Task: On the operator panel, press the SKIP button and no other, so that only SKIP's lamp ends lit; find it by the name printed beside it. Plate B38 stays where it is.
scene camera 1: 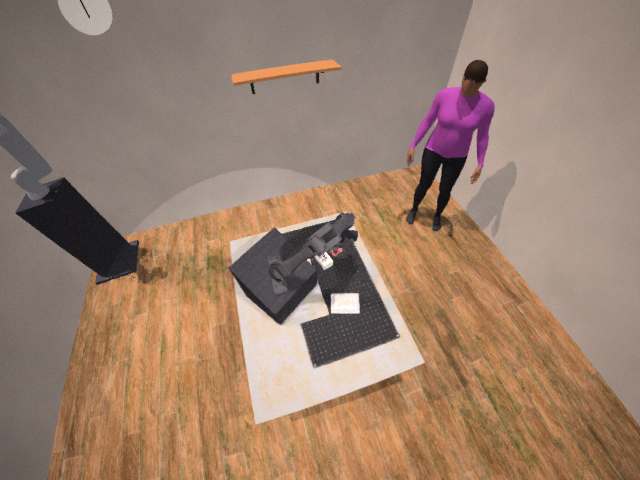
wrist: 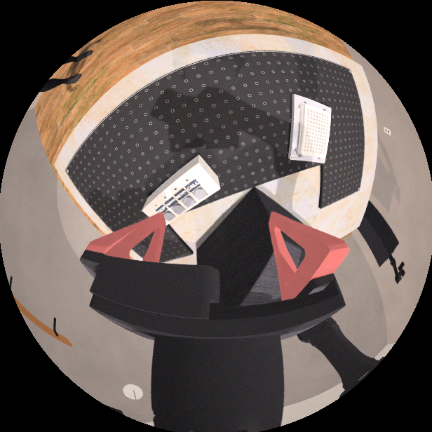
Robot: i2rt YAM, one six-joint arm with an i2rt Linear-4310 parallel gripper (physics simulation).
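Where they show: gripper, fingertip midpoint: (scene camera 1: 334,249); arm's base at its link origin: (scene camera 1: 277,274).
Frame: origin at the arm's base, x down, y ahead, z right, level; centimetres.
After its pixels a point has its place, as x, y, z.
Observation:
The operator panel (scene camera 1: 324,260) {17.5, 30.8, -9.1} (wrist: 172,187) is a white box on the dark perforated board, with a row of grey round buttons. In the wrist view the name at its right end reads CALL; the others are too small or blurred to read surely, so I cannot tell which is SKIP. The small lamps beside the names look dark. My gripper (scene camera 1: 336,252) {2.1, 35.6, -4.7} (wrist: 216,217) is open and empty, above the panel's side of the board; its left finger overlaps the panel's lower left end in the wrist view. A white well plate (scene camera 1: 344,303) {20.5, 31.0, 20.9} (wrist: 315,131), seemingly B38, lies flat in a white holder, apart from the gripper.
The dark perforated board (scene camera 1: 351,335) {23.0, 27.2, 38.5} (wrist: 225,100) lies on a pale table top (scene camera 1: 279,392) {24.4, -18.2, 50.9} (wrist: 367,125). My arm's black base block (scene camera 1: 258,273) {-3.7, -8.8, -2.3} (wrist: 230,235) stands beside the panel. A person in purple (scene camera 1: 454,124) stands beyond the table. Another arm's black pedestal (scene camera 1: 77,227) stands at the left.

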